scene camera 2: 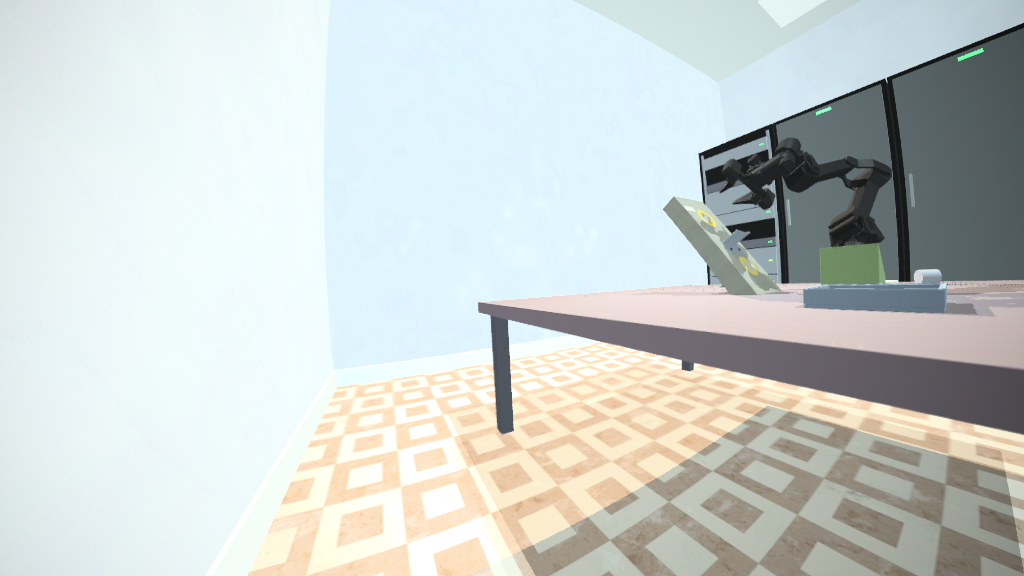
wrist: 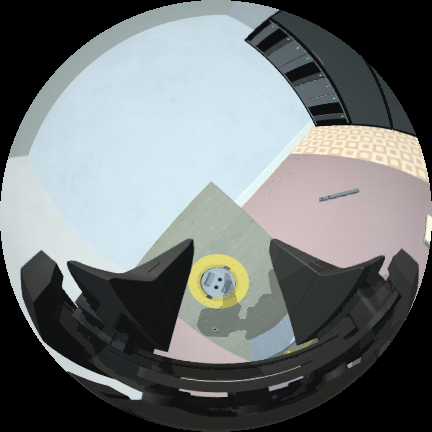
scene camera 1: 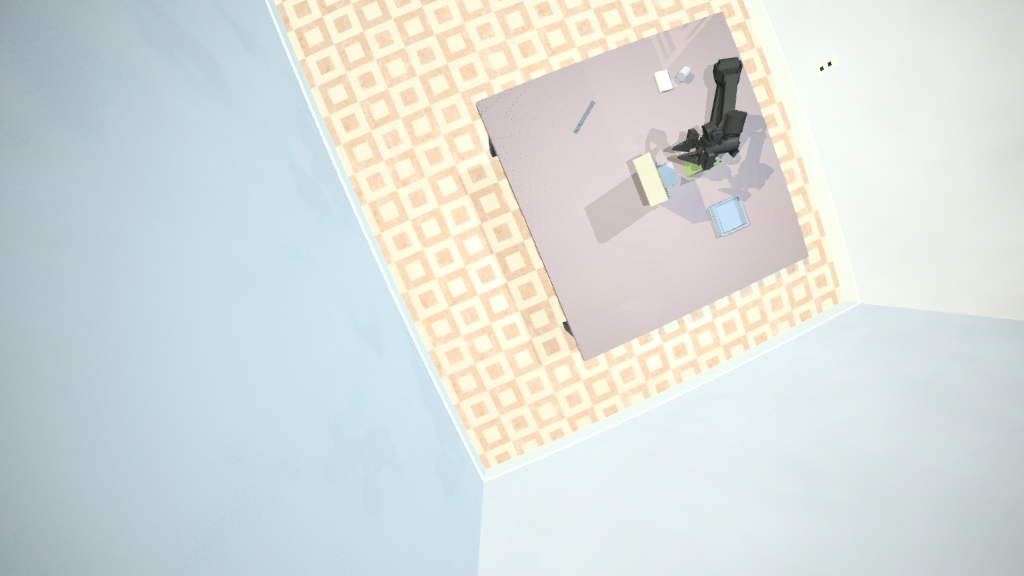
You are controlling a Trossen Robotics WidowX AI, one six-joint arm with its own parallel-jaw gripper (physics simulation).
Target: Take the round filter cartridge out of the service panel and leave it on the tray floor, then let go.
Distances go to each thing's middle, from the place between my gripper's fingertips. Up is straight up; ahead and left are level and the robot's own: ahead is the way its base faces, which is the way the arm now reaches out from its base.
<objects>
Now: hand 60 mm short of the round filter cartridge point(wrist: 216, 281), 50 mm to the right of it and 80 mm above it. The rest, counted from my hand: blue-grey tray point(scene camera 2: 911, 297) 370 mm behind, 340 mm to the left, 320 mm below.
</objects>
